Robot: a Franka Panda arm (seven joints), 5 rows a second.
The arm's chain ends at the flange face. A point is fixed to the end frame.
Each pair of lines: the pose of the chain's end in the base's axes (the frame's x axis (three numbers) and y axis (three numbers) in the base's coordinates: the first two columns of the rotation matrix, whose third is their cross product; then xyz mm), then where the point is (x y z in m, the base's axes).
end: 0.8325 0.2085 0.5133 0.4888 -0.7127 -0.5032 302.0 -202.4 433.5
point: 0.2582 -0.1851 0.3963
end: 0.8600 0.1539 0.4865 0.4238 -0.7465 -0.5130 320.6 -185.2 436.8
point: 0.2769 -0.1652 0.4008
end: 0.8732 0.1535 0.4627 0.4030 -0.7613 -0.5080 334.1 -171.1 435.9
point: 0.2898 -0.1513 0.4006
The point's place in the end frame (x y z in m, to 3 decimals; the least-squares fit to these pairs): -0.052 -0.015 0.026
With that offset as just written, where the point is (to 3 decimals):
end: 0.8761 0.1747 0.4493 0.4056 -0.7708 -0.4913 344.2 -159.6 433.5
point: 0.299 -0.141 0.398
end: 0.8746 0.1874 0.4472 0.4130 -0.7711 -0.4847 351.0 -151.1 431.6
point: 0.306 -0.133 0.396
